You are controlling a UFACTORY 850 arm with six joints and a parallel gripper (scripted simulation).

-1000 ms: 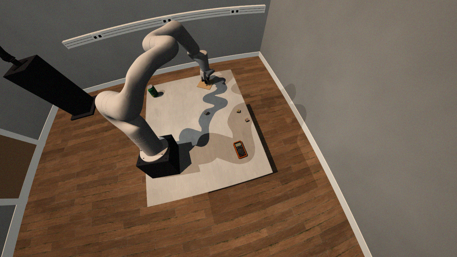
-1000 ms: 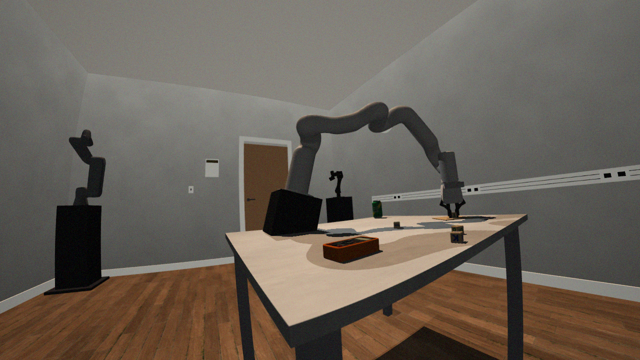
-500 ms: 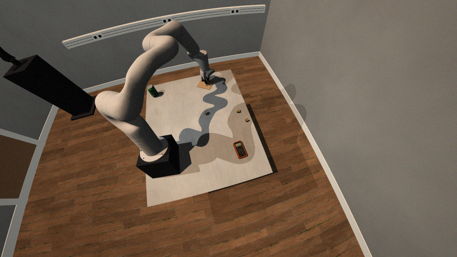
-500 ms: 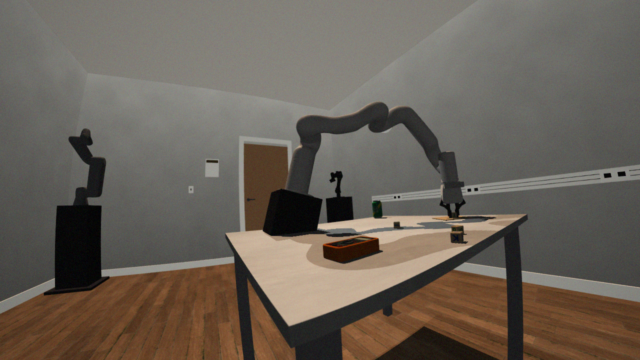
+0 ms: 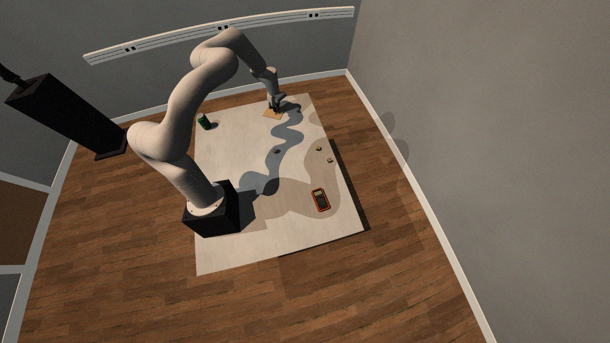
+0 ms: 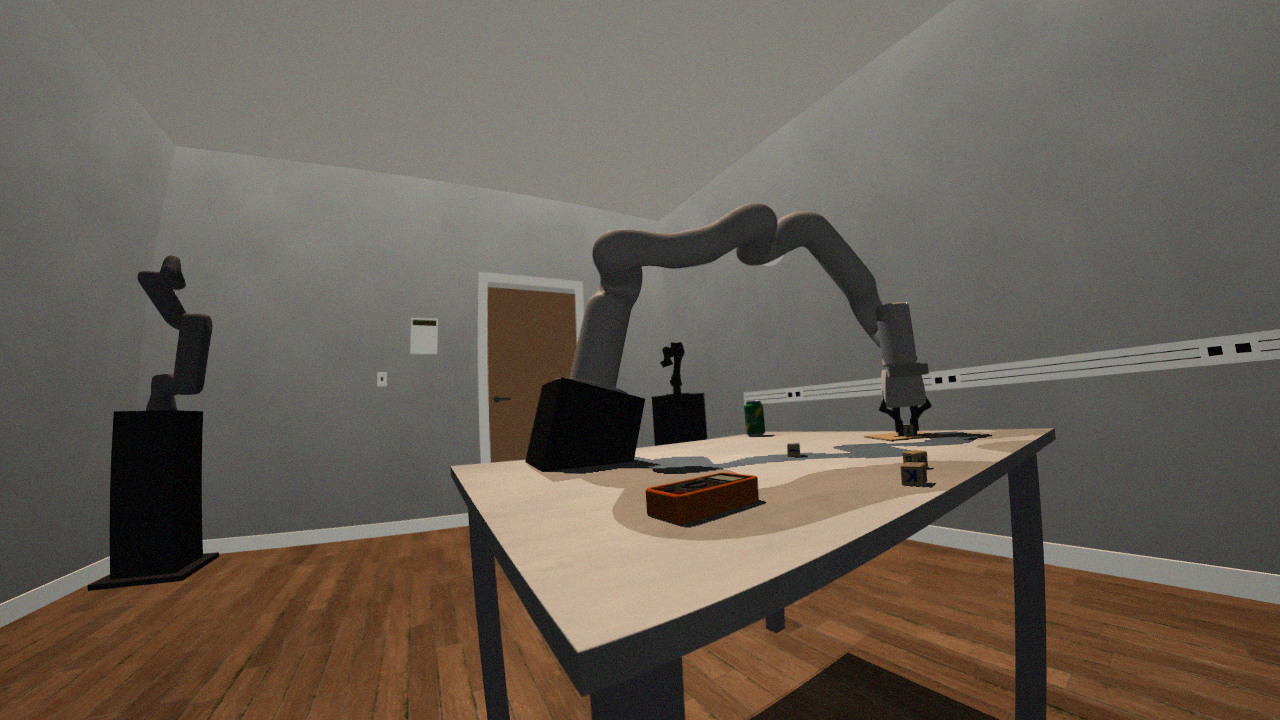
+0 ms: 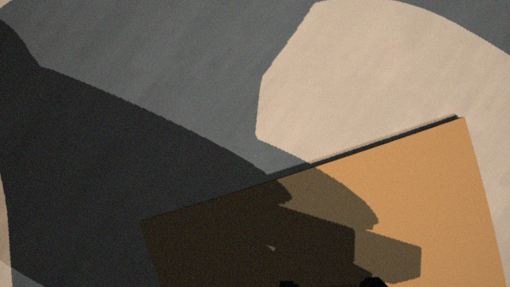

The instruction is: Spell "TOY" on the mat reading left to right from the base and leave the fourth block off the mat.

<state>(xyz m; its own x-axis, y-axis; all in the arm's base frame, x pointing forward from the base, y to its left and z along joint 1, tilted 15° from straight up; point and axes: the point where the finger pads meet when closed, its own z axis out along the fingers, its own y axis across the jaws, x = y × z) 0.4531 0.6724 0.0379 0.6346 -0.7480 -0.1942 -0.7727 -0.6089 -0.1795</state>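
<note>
The tan square mat is 1 cm behind my hand and 2 cm below it. From my hand the other things lie so: orange multimeter 12 cm ahead, 75 cm to the right, 1 cm below; block 1 cm below; green soda can 53 cm behind, 1 cm to the right, 4 cm above.
</note>
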